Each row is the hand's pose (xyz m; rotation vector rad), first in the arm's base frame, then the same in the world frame.
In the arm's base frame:
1: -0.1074 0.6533 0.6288 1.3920 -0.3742 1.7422
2: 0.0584 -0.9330 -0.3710 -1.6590 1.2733 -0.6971
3: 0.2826 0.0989 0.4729 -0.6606 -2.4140 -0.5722
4: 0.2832 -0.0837 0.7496 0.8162 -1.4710 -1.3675
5: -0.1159 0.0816 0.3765 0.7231 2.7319 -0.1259
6: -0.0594 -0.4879 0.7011 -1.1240 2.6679 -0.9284
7: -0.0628 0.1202 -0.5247 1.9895 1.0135 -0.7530
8: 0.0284 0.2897 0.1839 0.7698 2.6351 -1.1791
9: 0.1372 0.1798 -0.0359 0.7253 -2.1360 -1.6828
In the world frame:
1: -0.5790 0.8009 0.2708 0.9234 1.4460 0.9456
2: 0.4075 -0.4160 1.3145 2.4653 -0.5595 0.4269
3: 0.0263 0.4731 0.3703 -0.6449 -1.6237 1.4538
4: 0.2369 0.7119 0.4623 -0.4040 -1.0376 -0.0552
5: -0.2360 0.4835 0.6857 0.3733 -2.0387 2.0626
6: 0.3058 0.7001 0.9897 1.3338 -0.7867 1.4432
7: -0.4810 -0.3857 0.7169 0.1635 0.8276 -1.5503
8: -0.3518 0.2903 0.4610 0.5996 -1.1911 2.7035
9: -0.2645 0.0366 0.4776 -0.0800 -1.6765 0.0506

